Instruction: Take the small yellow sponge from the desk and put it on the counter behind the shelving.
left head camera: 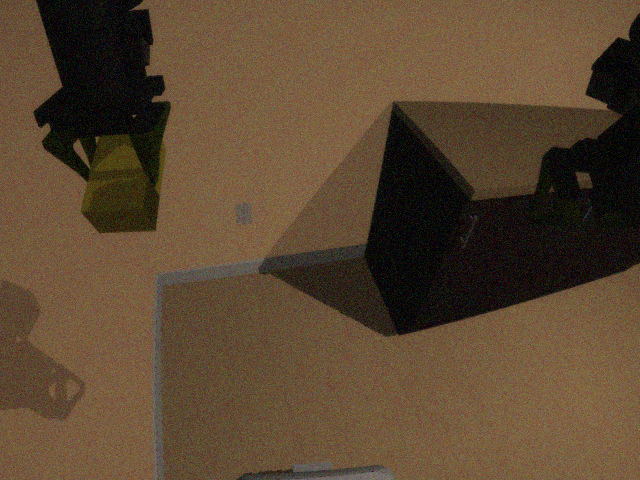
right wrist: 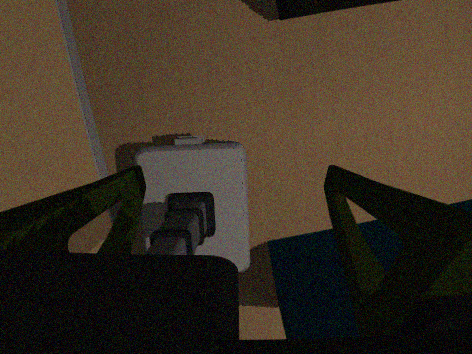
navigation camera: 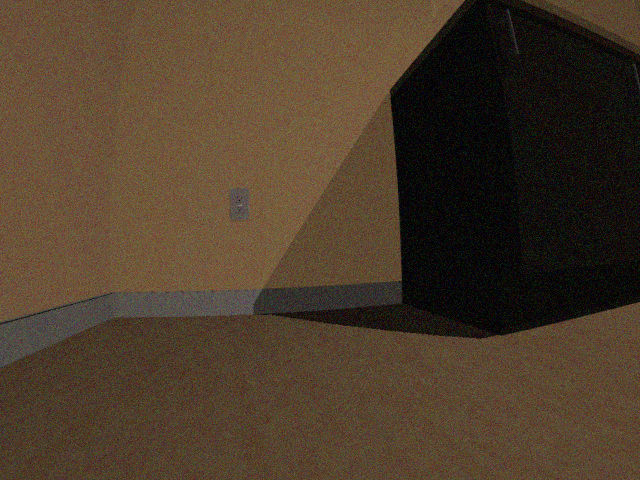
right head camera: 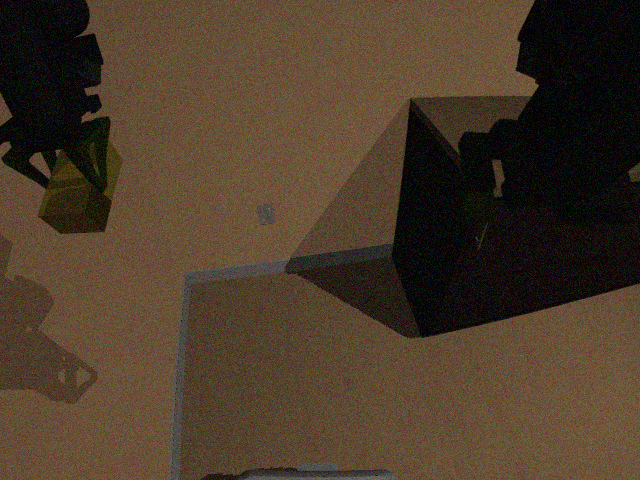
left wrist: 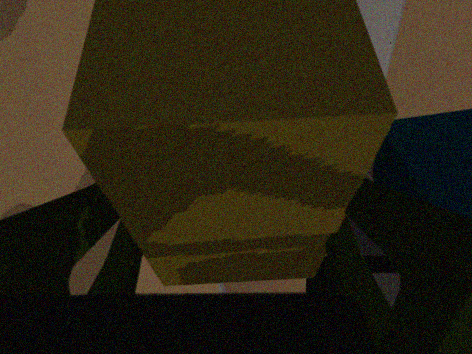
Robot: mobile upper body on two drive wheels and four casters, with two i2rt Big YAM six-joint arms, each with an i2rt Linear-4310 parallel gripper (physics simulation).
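Frame: origin at the left arm's base, x ahead, y left, z up, level; centimetres.
Where they show: left gripper, fingertip midpoint: (left head camera: 126, 185) (right head camera: 82, 192) (left wrist: 234, 175); right gripper, fingertip midpoint: (left head camera: 564, 219) (right wrist: 234, 175) (right head camera: 511, 216).
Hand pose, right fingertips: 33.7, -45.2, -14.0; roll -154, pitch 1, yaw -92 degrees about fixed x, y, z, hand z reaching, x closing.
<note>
Each offset is from my right fingertips to the centre of the thing, as dx, dy, dz. "pt": to the spot under its first point.
The yellow sponge @[+7.1, +45.1, +0.5] (left head camera: 124, 209) (right head camera: 77, 214) (left wrist: 230, 65) is held in the air, left of the counter in both head views. My left gripper (left head camera: 122, 183) (right head camera: 78, 189) (left wrist: 234, 175) is shut on it, a finger on each side. The counter, a dark cabinet with a light brown top (left head camera: 516, 144) (right head camera: 465, 111) (navigation camera: 449, 180), stands against the wall at the right; part of its top is hidden by my right arm. My right gripper (left head camera: 558, 204) (right head camera: 478, 198) (right wrist: 234, 175) is open and empty, and overlaps the cabinet's front in the head views. The desk does not show.
A dark blue panel (left wrist: 435, 160) (right wrist: 310, 290), seemingly the shelving, shows at the right in both wrist views. My white base (right wrist: 227, 170) (left head camera: 336, 474) is below. A pale baseboard @[pt +98.8, +67.9, -121.2] (left head camera: 206, 272) (navigation camera: 180, 304) runs along the wall, below an outlet @[+103.3, +45.7, -86.9] (left head camera: 243, 213) (navigation camera: 238, 204).
</note>
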